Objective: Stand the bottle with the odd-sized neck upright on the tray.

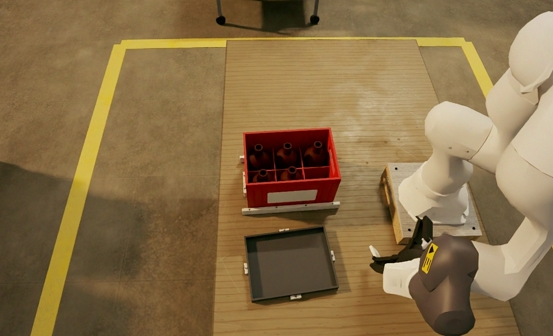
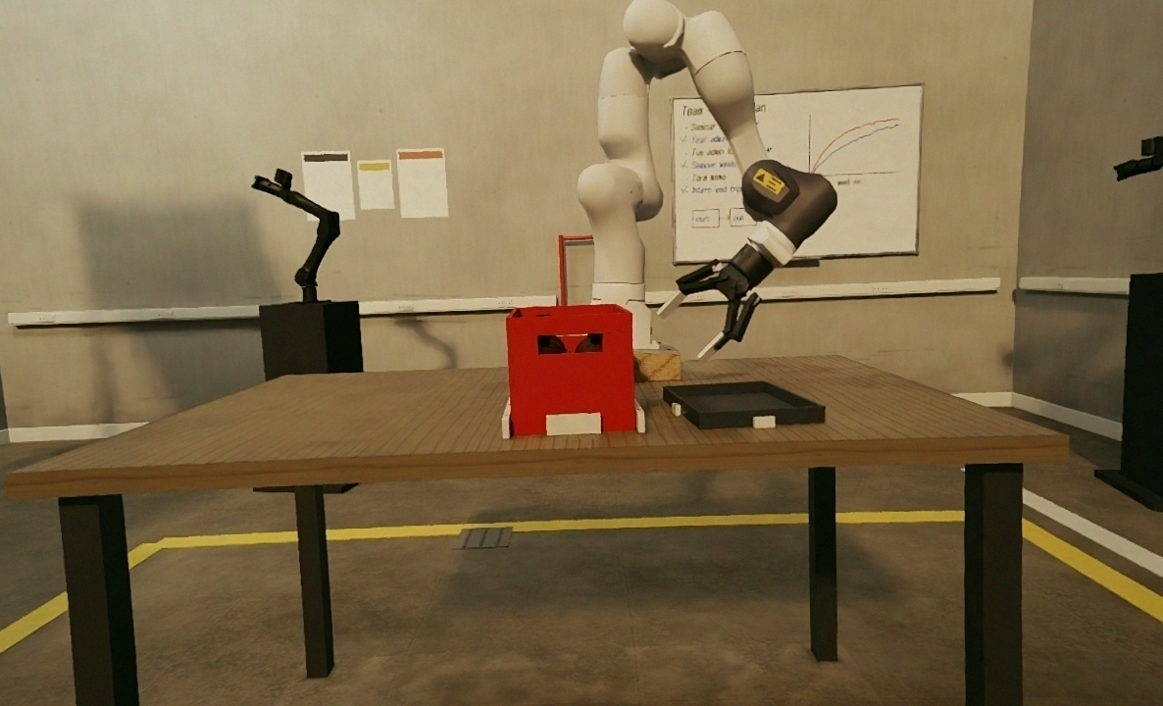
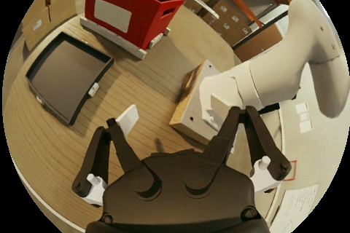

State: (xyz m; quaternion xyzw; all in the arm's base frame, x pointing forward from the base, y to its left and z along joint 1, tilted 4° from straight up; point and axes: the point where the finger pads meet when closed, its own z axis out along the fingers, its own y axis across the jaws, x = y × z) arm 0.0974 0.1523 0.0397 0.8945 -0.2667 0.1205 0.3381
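My gripper is now 320 mm short of the crate, 160 mm to the left of it and 20 mm above it. Also, from my hand: glass bottle: 310 mm ahead, 120 mm to the right, 10 mm below; then dark tray: 280 mm ahead, 100 mm to the left, 90 mm below.
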